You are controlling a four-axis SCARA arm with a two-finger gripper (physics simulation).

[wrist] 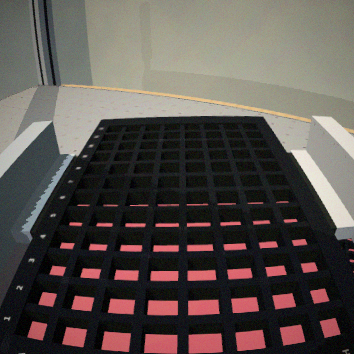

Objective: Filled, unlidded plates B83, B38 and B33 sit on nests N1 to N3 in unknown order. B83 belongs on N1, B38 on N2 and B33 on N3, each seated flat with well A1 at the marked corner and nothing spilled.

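Places are measured from the arm's base along level axes (x ahead, y left, z up), in centimetres.
Where they show: gripper, fingertip midpoint: [181,138].
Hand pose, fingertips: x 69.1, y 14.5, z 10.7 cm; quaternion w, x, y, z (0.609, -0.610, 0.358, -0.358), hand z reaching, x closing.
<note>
Each offset is from my fingertips to the centre of the thing. "pt": to the spot under its first point. Level surfaces: height alone.
A black multi-well plate @(dx -2.2, dy -1.2, dz -1.2 cm) [182,120] fills the middle and lower part of the wrist view. Its wells show flat pink-red fill in the nearer rows; the far wells look dark, and their contents are hidden by the walls. Row numbers run up its left rim, with 1 nearest. Part of a letter shows at the lower right corner. No B83, B38 or B33 label is legible. My gripper [181,138] is shut on this plate, one pale finger along each long side. The plate's underside and the nests N1 to N3 do not show. No spilled fill is visible on the rim.
A light grey table @(dz -9.4 cm) [125,106] with small holes lies beyond the plate, ending at an orange-yellow edge strip @(pt dx +29.9, dy +18.0, dz -9.3 cm) [175,98]. A tall post @(pt dx +32.6, dy +54.0, dz -0.1 cm) [46,45] stands at the upper left. Part of a dark object with red marks @(dx +2.2, dy -5.8, dz -7.5 cm) [351,250] shows at the right edge.
</note>
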